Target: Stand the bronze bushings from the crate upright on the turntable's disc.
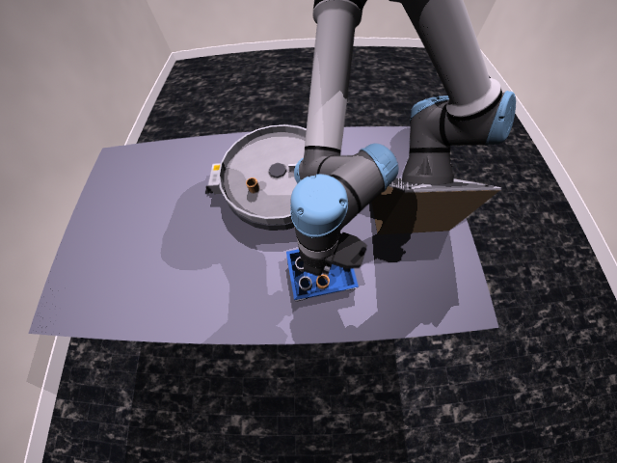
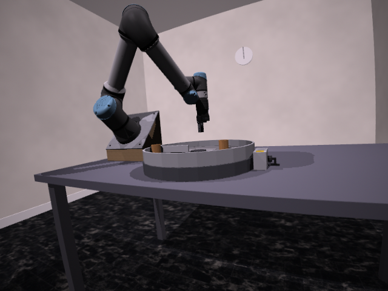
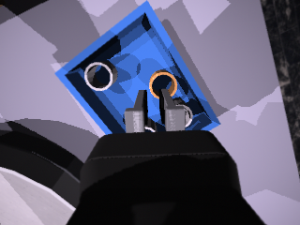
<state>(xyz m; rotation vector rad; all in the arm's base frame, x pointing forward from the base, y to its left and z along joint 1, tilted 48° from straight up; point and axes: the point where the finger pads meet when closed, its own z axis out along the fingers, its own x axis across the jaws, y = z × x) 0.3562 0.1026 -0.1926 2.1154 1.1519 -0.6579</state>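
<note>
My hand is 1 cm short of the blue crate, 2 cm to the left of it and 11 cm above it. Also, from my hand: turntable disc 10 cm ahead, 40 cm to the right, 8 cm below.
</note>
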